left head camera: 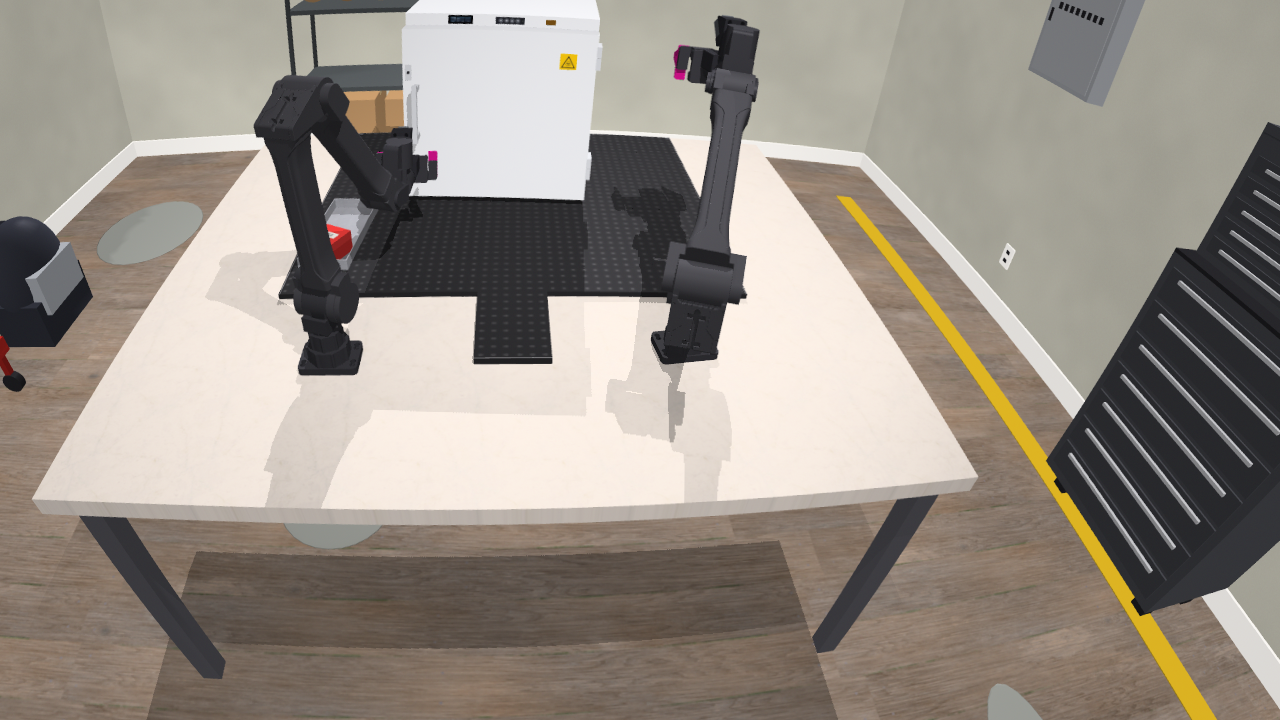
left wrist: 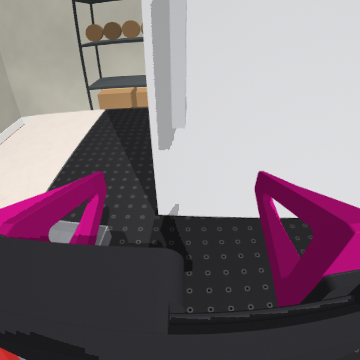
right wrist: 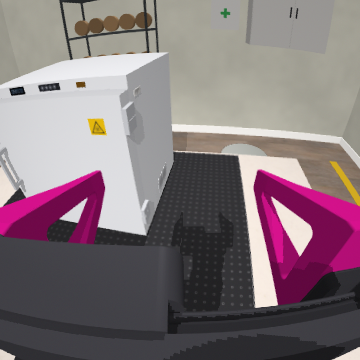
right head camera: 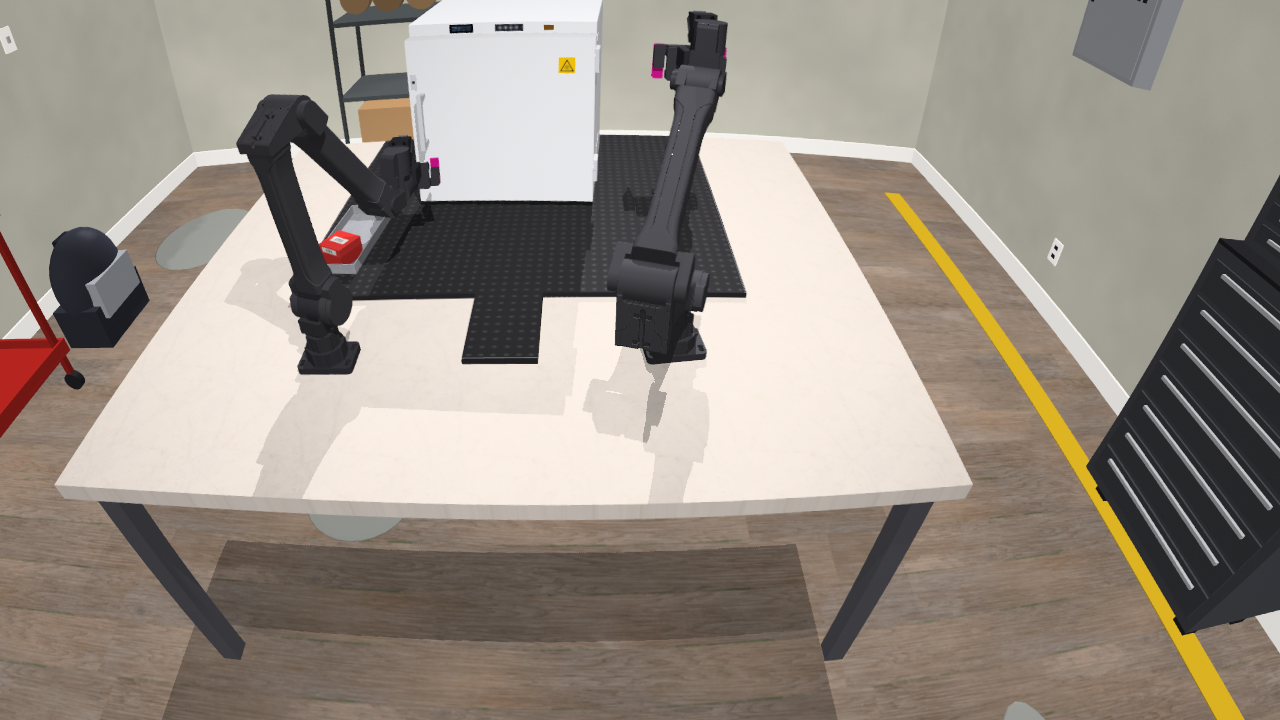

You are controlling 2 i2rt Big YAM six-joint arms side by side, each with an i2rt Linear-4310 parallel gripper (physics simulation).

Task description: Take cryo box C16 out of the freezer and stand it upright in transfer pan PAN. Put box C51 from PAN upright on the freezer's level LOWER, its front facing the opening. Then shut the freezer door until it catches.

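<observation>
The white freezer (left head camera: 501, 107) (right head camera: 505, 116) (left wrist: 260, 110) (right wrist: 60, 135) has its door closed as far as I can see; the door handle (right head camera: 420, 122) (left wrist: 178, 65) (right wrist: 11, 170) is at its left edge. Its inside and box C16 are hidden. A red box (left head camera: 338, 241) (right head camera: 341, 247) with white labels, too small to read, sits at the near end of the grey transfer pan (left head camera: 350, 214) (right head camera: 359, 220). My left gripper (left head camera: 407, 159) (right head camera: 418, 170) (left wrist: 180, 179) is open and empty before the door's lower left, near the handle. My right gripper (left head camera: 702, 62) (right head camera: 691, 55) (right wrist: 178, 178) is open and empty, raised right of the freezer.
A black perforated mat (left head camera: 510, 259) (right head camera: 501, 259) lies under the freezer and pan on the pale table (left head camera: 483, 456) (right head camera: 465, 456). A shelf rack with cardboard boxes (right head camera: 384, 120) (left wrist: 116, 99) stands behind. My left arm (left head camera: 299, 197) (right head camera: 284, 197) partly covers the pan in the left head camera view.
</observation>
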